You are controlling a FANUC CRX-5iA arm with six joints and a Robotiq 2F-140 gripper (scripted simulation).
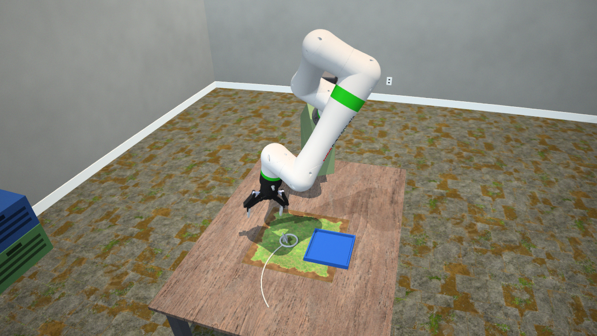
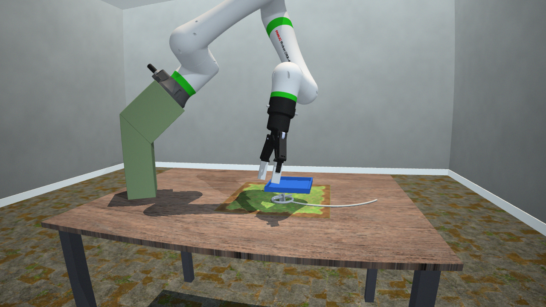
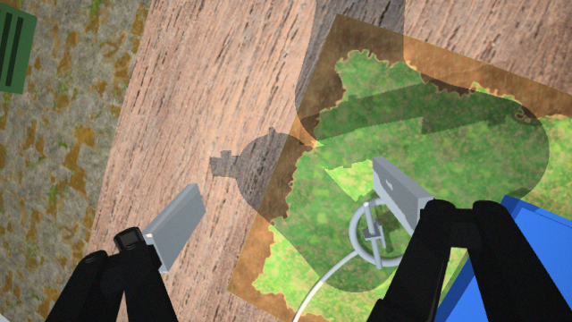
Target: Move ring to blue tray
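Now: the grey stake 10 mm ahead of my hand, 110 mm to the left of it and 110 mm below it. From my hand the other things lie so: mat (20 mm behind, 160 mm to the left, 130 mm below); then white ring (10 mm ahead, 120 mm to the left, 110 mm below); then blue tray (30 mm behind, 320 mm to the left, 110 mm below).
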